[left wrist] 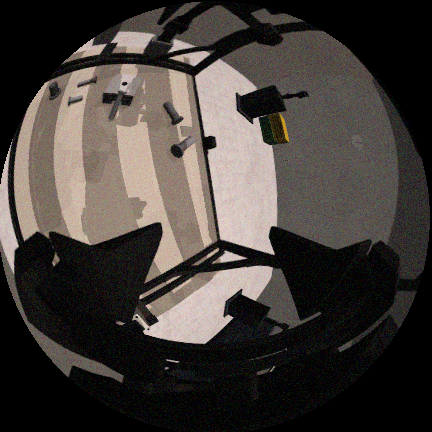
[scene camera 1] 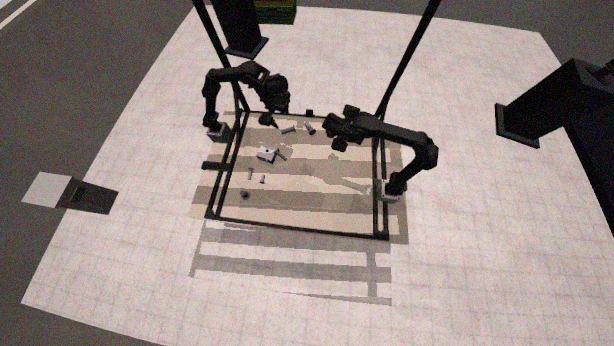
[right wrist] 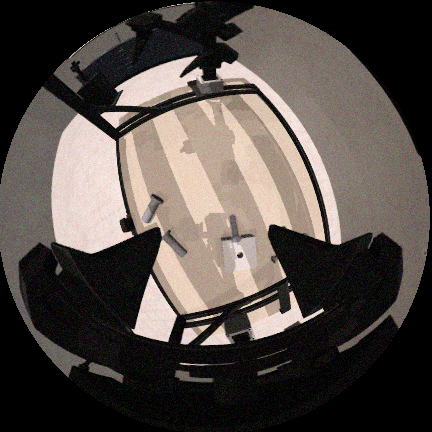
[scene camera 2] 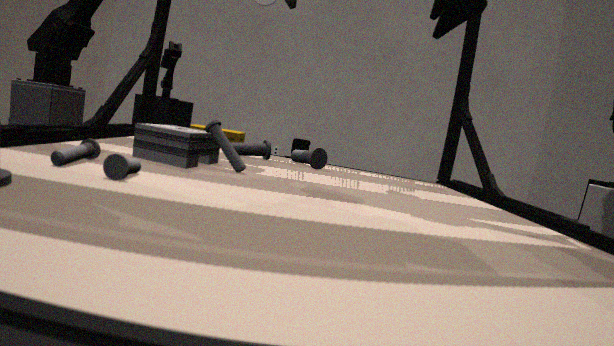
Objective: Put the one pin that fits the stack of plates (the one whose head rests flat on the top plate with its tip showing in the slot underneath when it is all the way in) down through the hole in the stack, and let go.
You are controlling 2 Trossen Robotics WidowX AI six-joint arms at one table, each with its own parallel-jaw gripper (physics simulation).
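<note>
The stack of plates (scene camera 1: 263, 154) (scene camera 2: 160, 147) (left wrist: 114, 89) (right wrist: 247, 260) sits left of the table's middle in scene camera 1; its top hole looks dark and open. A thin pin (scene camera 1: 281, 155) (scene camera 2: 227, 147) (left wrist: 116, 106) (right wrist: 234, 227) leans against its slotted side. Two thicker pins, one (scene camera 1: 288, 130) (scene camera 2: 257, 149) (left wrist: 173, 114) (right wrist: 175, 244) nearer the stack and another (scene camera 1: 310, 128) (scene camera 2: 307, 156) (left wrist: 182, 146) (right wrist: 152, 209), lie toward the back edge. My right gripper (scene camera 1: 280, 119) (right wrist: 215, 231) is open and empty above the back left. My left gripper (scene camera 1: 333, 134) (left wrist: 217, 230) is open and empty, high above the right.
Two small pins, a longer (scene camera 1: 250, 173) (left wrist: 87, 81) and a shorter (scene camera 1: 262, 178) (left wrist: 75, 100), lie in front of the stack. A wide-headed pin (scene camera 1: 244, 194) (left wrist: 54, 91) stands upright nearer the front left. A black frame (scene camera 1: 300, 229) borders the table. Striped shadows cross it.
</note>
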